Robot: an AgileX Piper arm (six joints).
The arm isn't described. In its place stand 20 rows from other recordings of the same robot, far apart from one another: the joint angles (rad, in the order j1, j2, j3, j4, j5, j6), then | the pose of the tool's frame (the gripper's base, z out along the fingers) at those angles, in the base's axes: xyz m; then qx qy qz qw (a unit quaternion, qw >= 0).
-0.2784 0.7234 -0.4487 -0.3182 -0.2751 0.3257 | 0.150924 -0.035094 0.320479 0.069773 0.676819 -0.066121 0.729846
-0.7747 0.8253 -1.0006 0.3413 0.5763 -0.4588 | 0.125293 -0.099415 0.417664 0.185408 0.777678 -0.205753 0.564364
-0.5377 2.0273 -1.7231 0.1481 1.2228 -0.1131 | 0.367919 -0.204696 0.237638 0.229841 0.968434 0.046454 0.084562
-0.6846 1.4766 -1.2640 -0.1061 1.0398 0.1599 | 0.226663 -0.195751 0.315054 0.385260 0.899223 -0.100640 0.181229
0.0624 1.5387 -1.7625 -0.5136 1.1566 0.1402 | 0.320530 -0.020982 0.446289 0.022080 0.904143 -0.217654 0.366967
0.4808 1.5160 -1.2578 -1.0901 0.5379 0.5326 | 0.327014 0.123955 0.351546 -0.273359 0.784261 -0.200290 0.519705
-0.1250 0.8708 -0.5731 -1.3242 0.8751 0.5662 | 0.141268 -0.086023 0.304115 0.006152 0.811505 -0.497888 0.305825
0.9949 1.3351 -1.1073 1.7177 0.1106 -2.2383 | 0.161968 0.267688 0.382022 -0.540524 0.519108 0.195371 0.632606
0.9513 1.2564 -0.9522 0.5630 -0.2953 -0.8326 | 0.179214 0.226955 0.374111 -0.357016 0.596121 0.181846 0.695781
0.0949 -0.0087 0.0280 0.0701 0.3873 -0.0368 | 0.051882 0.007357 0.169616 -0.034795 0.809520 0.046719 0.584195
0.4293 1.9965 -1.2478 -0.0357 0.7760 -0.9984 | 0.342169 0.154134 0.137401 -0.662169 0.746271 -0.031480 0.060172
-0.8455 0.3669 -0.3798 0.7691 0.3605 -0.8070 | 0.072808 -0.048477 0.292844 0.211821 0.731075 -0.199324 0.617197
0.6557 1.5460 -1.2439 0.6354 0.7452 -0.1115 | 0.244010 0.233908 0.311494 -0.195088 0.898284 0.337833 0.202229
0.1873 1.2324 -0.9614 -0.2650 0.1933 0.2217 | 0.273930 0.047256 0.345084 -0.078858 0.821338 0.021232 0.564566
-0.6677 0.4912 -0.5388 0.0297 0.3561 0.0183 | 0.081858 -0.063346 0.325779 0.269775 0.732729 -0.187202 0.596057
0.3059 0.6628 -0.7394 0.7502 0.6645 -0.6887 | 0.105133 0.073324 0.360969 -0.265039 0.766883 0.244920 0.530716
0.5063 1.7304 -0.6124 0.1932 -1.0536 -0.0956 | 0.287653 0.142142 0.193226 -0.117142 0.692123 0.121158 0.701829
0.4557 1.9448 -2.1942 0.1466 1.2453 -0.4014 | 0.375349 0.197986 0.404442 -0.392303 0.857702 0.082006 0.322056
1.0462 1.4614 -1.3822 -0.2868 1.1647 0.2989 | 0.168077 0.243232 0.352026 -0.379862 0.891450 0.017173 0.246429
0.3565 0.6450 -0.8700 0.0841 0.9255 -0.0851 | 0.095106 0.041935 0.369447 -0.187416 0.866784 0.103341 0.450423
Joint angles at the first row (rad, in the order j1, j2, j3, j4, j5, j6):
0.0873 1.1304 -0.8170 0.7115 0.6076 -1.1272
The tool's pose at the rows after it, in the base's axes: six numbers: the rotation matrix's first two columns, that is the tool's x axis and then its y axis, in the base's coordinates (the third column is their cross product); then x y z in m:
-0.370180 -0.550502 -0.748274 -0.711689 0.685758 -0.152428 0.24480 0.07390 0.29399
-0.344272 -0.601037 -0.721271 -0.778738 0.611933 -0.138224 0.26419 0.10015 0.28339
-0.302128 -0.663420 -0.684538 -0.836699 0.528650 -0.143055 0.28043 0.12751 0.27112
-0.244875 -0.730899 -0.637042 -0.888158 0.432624 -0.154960 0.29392 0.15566 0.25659
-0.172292 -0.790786 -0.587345 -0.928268 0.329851 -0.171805 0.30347 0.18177 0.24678
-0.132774 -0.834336 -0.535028 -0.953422 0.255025 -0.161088 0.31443 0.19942 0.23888
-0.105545 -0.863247 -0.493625 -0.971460 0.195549 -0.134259 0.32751 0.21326 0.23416
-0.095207 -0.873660 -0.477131 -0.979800 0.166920 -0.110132 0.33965 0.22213 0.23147
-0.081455 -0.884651 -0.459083 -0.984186 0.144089 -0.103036 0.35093 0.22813 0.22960
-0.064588 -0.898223 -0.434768 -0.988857 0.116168 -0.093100 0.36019 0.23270 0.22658
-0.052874 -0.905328 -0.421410 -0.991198 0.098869 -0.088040 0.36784 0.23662 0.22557
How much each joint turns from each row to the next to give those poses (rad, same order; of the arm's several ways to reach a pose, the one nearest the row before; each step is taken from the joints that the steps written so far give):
0.0719 0.1148 -0.0528 0.0062 0.0000 -0.0452
0.0825 0.1160 -0.0675 -0.0043 0.0000 -0.0161
0.0789 0.1102 -0.0707 -0.0343 0.0000 -0.0063
0.0739 0.1089 -0.0753 -0.0546 0.0085 -0.0017
0.0636 0.0909 -0.0841 -0.0700 0.0293 0.0063
0.0329 0.0838 -0.0928 -0.0694 0.0627 0.0250
0.0154 0.0818 -0.1078 -0.0443 0.0847 0.0143
0.0024 0.0636 -0.0887 -0.0121 0.0614 0.0042
0.0000 0.0527 -0.0781 -0.0212 0.0465 0.0043
0.0001 0.0482 -0.0698 -0.0235 0.0500 0.0000
-0.0001 0.0374 -0.0598 -0.0145 0.0375 0.0014

